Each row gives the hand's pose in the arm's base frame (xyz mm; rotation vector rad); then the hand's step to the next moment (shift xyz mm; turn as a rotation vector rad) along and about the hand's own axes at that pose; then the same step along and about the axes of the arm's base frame.
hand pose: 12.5 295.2 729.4 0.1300 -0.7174 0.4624
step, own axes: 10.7 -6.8 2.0 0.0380 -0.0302 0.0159
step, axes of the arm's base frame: 8.9 -2.7 8.8 0.0290 -0.0174 0.0383
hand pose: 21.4 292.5 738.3 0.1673 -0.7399 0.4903
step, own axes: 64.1 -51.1 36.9 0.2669 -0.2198 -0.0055
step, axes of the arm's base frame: 42.9 -32.7 71.9 0.2785 -0.0922 0.1832
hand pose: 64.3 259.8 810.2 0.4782 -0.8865 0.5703
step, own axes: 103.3 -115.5 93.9 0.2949 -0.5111 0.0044
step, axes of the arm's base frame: 71.6 -116.6 118.8 0.4734 -0.3101 0.1672
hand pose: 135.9 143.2 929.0 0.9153 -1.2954 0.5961
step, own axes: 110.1 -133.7 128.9 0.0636 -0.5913 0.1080
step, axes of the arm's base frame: 60.9 -192.0 77.8 0.4349 -0.4131 -0.0748
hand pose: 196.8 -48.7 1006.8 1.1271 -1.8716 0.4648
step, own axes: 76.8 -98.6 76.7 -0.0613 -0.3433 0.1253
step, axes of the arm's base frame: 30.2 -143.1 10.5 0.2418 -0.2314 -0.1591
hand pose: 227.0 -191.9 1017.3 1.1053 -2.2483 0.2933
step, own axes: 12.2 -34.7 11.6 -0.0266 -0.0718 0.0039
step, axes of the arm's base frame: 16.3 -34.7 -4.0 0.0665 -0.0297 -0.0241
